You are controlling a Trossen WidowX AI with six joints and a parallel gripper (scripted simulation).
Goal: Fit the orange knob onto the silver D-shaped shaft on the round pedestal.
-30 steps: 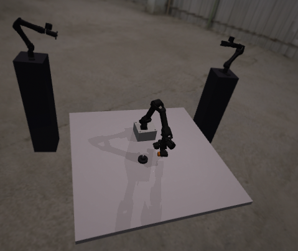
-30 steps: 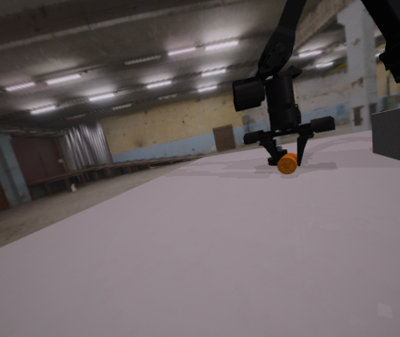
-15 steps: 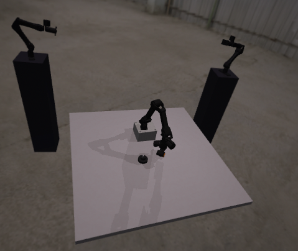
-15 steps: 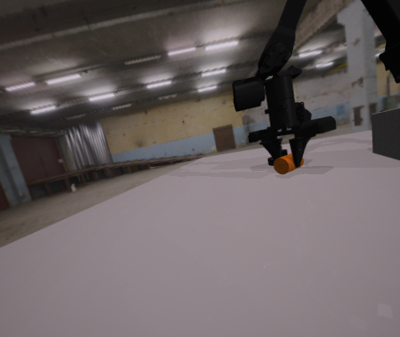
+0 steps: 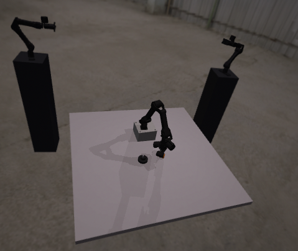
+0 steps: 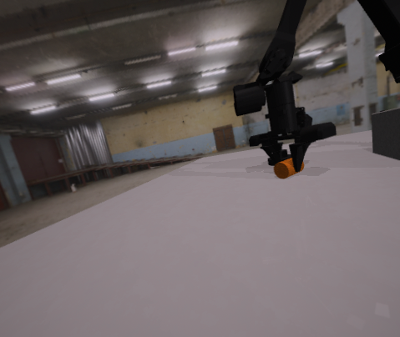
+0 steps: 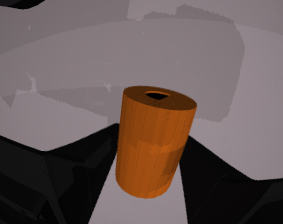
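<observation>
Now: the orange knob 1 cm ahead of my gripper tip, 1 cm to the left of it and 1 cm above it. From my gripper tip the other things lie so: silver shaft: 4 cm ahead, 17 cm to the right, 2 cm above.
</observation>
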